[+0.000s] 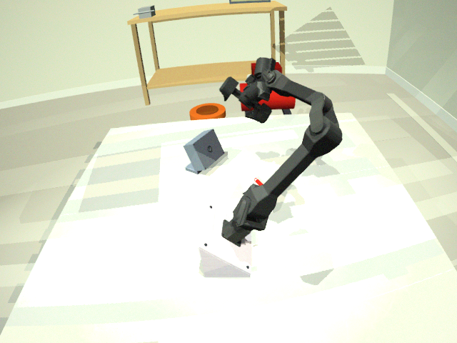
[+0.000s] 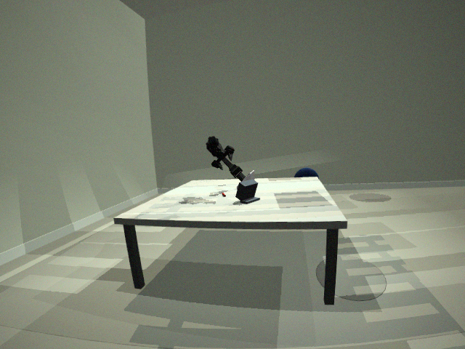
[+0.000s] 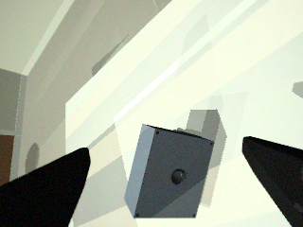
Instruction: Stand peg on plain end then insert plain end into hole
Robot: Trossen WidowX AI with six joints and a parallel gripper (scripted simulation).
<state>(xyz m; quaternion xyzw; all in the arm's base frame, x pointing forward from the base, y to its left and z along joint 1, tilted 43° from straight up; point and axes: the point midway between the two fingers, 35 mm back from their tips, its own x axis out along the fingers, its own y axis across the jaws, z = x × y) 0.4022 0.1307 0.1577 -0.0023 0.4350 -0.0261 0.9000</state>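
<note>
The red peg is 130 mm behind my gripper tip, 80 mm to the right of it and 240 mm below it. From my gripper tip the other things lie so: sloped grey panel: 130 mm to the left, 170 mm below.
</note>
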